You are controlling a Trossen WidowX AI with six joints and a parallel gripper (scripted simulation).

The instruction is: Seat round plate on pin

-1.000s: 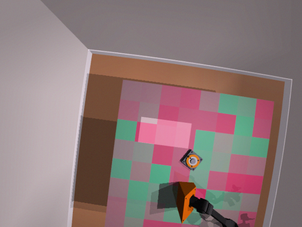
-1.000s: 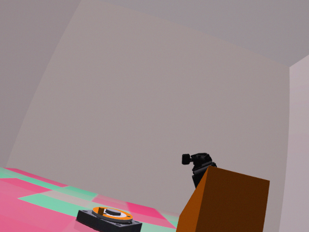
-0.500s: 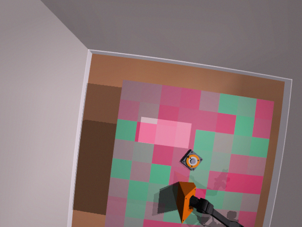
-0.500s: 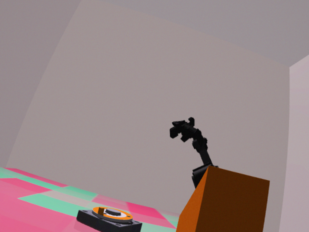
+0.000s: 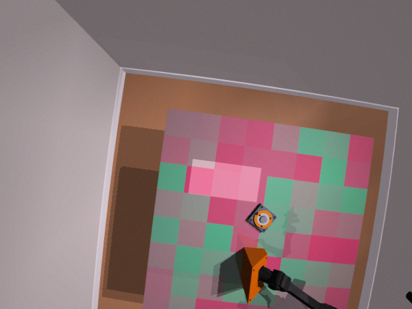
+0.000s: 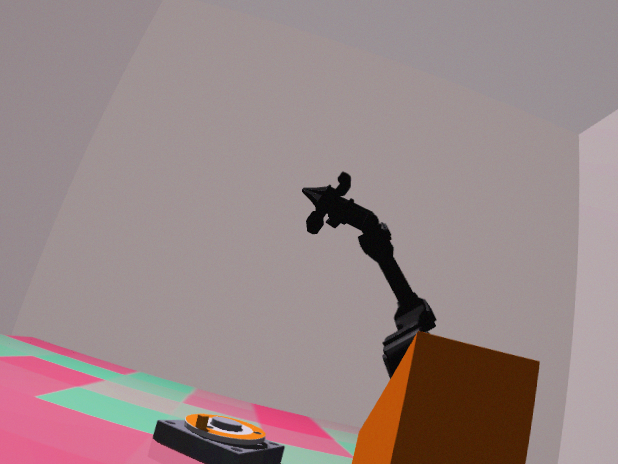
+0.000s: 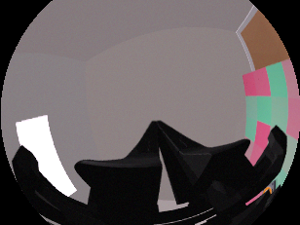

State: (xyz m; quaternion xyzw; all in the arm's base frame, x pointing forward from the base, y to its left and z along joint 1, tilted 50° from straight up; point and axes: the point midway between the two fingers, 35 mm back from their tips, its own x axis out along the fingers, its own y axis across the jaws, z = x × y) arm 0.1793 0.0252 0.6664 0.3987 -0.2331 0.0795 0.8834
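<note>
Now: gripper tip 8 cm short of the grey square base, 49 cm to the right of it and 56 cm above it.
</note>
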